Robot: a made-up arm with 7 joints. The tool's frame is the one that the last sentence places.
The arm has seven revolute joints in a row. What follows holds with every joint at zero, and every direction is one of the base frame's.
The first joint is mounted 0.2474 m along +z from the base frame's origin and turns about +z.
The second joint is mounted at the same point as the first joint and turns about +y.
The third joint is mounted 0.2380 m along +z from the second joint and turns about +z.
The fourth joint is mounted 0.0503 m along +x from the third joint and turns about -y.
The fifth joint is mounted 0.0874 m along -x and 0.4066 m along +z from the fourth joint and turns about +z.
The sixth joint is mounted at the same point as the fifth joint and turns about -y.
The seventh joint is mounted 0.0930 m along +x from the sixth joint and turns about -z.
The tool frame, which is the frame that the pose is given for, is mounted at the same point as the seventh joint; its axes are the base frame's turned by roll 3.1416, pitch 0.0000 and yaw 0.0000 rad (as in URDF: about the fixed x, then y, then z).
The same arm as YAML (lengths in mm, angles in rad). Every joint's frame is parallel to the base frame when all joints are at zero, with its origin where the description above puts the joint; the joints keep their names.
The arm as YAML. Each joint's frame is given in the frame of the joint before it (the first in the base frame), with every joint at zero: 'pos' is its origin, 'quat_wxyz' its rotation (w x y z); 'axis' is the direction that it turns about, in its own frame. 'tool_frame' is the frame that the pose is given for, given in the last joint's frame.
length_unit: mm
angle_unit: rad
joints:
  - joint: joint 1
    pos: [0.0, 0.0, 247.4]
    quat_wxyz: [1.0, 0.0, 0.0, 0.0]
    axis: [0.0, 0.0, 1.0]
  - joint: joint 2
    pos: [0.0, 0.0, 0.0]
    quat_wxyz: [1.0, 0.0, 0.0, 0.0]
    axis: [0.0, 1.0, 0.0]
  - joint: joint 3
    pos: [0.0, 0.0, 238.0]
    quat_wxyz: [1.0, 0.0, 0.0, 0.0]
    axis: [0.0, 0.0, 1.0]
  - joint: joint 4
    pos: [50.3, 0.0, 0.0]
    quat_wxyz: [1.0, 0.0, 0.0, 0.0]
    axis: [0.0, -1.0, 0.0]
  - joint: joint 5
    pos: [-87.4, 0.0, 406.6]
    quat_wxyz: [1.0, 0.0, 0.0, 0.0]
    axis: [0.0, 0.0, 1.0]
  - joint: joint 6
    pos: [0.0, 0.0, 0.0]
    quat_wxyz: [1.0, 0.0, 0.0, 0.0]
    axis: [0.0, -1.0, 0.0]
  - joint: joint 7
    pos: [93.0, 0.0, 0.0]
    quat_wxyz: [1.0, 0.0, 0.0, 0.0]
    axis: [0.0, 0.0, -1.0]
tool_frame:
  pos: [0.0, 0.0, 0.0]
  quat_wxyz: [0.000004, -1.0, 0.0, 0.0]

